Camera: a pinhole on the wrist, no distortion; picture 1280 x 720 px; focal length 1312.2 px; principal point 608.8 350.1 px. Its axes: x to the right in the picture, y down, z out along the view. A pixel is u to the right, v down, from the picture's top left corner.
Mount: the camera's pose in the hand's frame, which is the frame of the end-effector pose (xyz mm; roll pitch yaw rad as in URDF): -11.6 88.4 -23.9 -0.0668 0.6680 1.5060
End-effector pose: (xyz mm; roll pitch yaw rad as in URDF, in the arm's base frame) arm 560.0 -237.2 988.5 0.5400 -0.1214 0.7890
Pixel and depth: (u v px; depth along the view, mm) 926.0 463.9 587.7
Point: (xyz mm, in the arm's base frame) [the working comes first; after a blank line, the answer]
In the camera's frame: 142.1 51.0 587.7

242.0 -120.9 1563.1
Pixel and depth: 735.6 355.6 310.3
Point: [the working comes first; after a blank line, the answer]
In the camera's frame: 30.0 1.3 310.3

406.0 -167.8 1312.3
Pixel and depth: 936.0 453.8 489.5
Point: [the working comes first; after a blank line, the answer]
In the camera's frame: 122.1 38.7 489.5

283.3 -126.4 1471.1
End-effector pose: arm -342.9 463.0 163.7 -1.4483 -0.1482 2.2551
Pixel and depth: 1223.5 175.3 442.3
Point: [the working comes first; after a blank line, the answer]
In the camera's frame: 207.2 -58.9 442.3

-619.3 390.7 -320.1
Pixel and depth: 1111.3 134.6 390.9
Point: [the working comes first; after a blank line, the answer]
In the camera's frame: 149.7 -64.2 390.9

-603.9 393.6 -244.4
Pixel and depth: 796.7 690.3 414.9
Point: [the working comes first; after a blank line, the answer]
In the camera's frame: 59.4 107.6 414.9

-533.5 214.1 -211.7
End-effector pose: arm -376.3 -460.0 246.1 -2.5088 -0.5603 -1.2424
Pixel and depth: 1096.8 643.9 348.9
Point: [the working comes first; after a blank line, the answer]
In the camera's frame: 129.8 78.1 348.9

-556.8 -649.3 -120.3
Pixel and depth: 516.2 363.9 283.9
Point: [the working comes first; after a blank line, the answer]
In the camera's frame: -20.0 3.0 283.9

-400.4 -625.6 -34.9
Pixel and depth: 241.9 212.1 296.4
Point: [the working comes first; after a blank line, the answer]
In the camera's frame: -82.9 -31.2 296.4

-328.8 -637.4 -32.0
